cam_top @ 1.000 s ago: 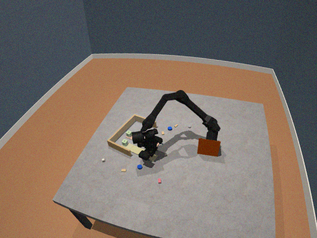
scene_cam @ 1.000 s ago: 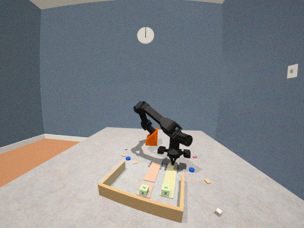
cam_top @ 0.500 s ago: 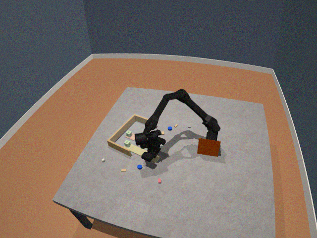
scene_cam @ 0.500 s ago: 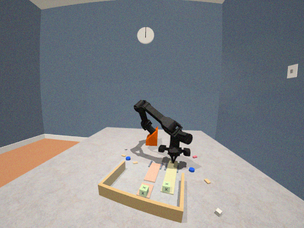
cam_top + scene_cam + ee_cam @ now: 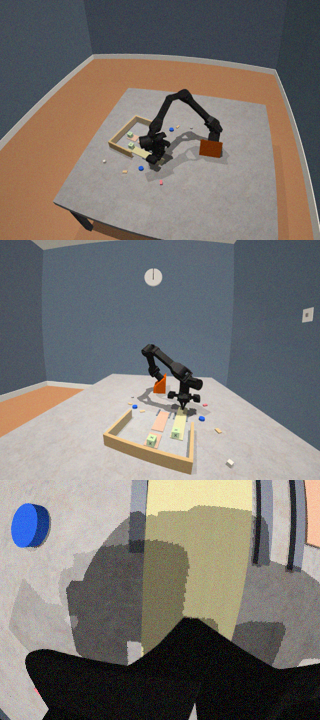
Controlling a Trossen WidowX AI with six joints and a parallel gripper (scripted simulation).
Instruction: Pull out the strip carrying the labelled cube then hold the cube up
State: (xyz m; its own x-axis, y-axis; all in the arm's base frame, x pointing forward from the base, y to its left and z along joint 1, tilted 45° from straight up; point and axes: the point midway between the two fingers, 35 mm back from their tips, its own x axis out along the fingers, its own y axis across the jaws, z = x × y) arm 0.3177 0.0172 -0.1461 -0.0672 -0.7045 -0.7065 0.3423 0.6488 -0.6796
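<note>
Right now the pink block is 160 mm to the left of my gripper tip and 50 mm behind it.
</note>
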